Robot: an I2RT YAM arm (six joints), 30 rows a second.
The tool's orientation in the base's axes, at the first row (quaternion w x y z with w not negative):
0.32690, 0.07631, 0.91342, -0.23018
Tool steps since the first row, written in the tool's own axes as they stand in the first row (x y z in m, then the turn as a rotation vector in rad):
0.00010, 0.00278, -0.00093, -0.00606, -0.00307, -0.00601
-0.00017, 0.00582, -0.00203, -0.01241, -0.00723, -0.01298
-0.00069, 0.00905, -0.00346, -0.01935, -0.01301, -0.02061
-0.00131, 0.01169, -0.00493, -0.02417, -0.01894, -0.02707
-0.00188, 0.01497, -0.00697, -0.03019, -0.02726, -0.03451
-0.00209, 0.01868, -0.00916, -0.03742, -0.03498, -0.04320
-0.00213, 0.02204, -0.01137, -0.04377, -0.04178, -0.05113
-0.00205, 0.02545, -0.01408, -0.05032, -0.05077, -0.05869
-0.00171, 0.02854, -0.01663, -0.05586, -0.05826, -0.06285
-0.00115, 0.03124, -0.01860, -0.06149, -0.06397, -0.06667
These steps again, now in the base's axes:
0.00021, 0.00289, -0.00046, 0.00043, 0.00019, 0.00906
0.00068, 0.00609, -0.00067, 0.00022, -0.00014, 0.01936
0.00121, 0.00962, -0.00056, -0.00037, -0.00157, 0.03108
0.00163, 0.01265, -0.00015, -0.00198, -0.00371, 0.04072
0.00188, 0.01651, 0.00038, -0.00391, -0.00749, 0.05267
0.00189, 0.02081, 0.00063, -0.00544, -0.01013, 0.06601
0.00165, 0.02482, 0.00091, -0.00694, -0.01233, 0.07794
0.00105, 0.02910, 0.00144, -0.00873, -0.01663, 0.09056
0.00025, 0.03302, 0.00182, -0.00894, -0.02122, 0.09967
-0.00051, 0.03633, 0.00180, -0.00839, -0.02440, 0.10795

